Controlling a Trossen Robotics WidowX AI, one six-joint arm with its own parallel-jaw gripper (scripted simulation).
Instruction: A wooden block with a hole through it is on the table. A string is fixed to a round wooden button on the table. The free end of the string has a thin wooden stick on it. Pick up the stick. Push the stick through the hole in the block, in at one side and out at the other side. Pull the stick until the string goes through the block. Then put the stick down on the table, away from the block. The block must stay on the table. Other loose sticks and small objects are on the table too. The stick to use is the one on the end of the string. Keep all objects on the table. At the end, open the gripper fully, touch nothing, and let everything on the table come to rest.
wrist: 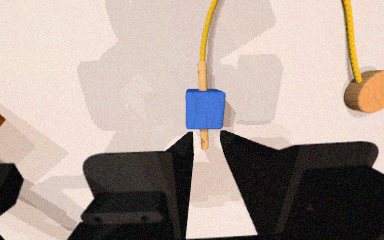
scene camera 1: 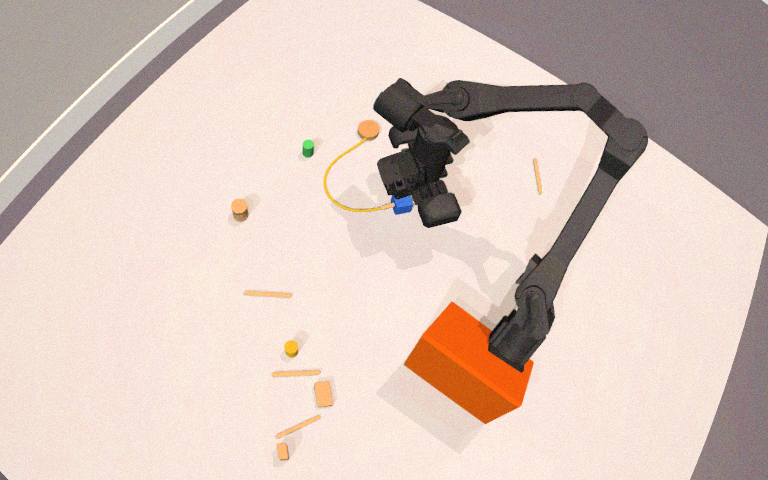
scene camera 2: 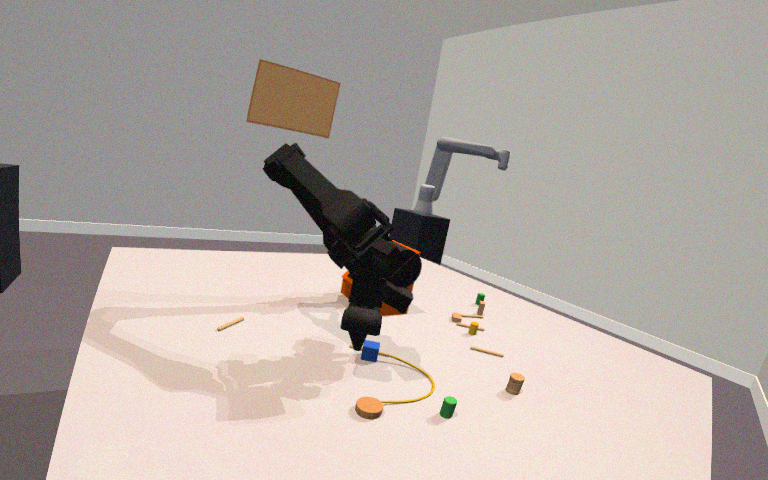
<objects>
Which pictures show my gripper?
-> The wrist view, scene camera 1 and scene camera 2: all of them.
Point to a blue cube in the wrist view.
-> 204,109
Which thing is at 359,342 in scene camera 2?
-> My gripper.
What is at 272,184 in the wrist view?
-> My gripper.
</objects>
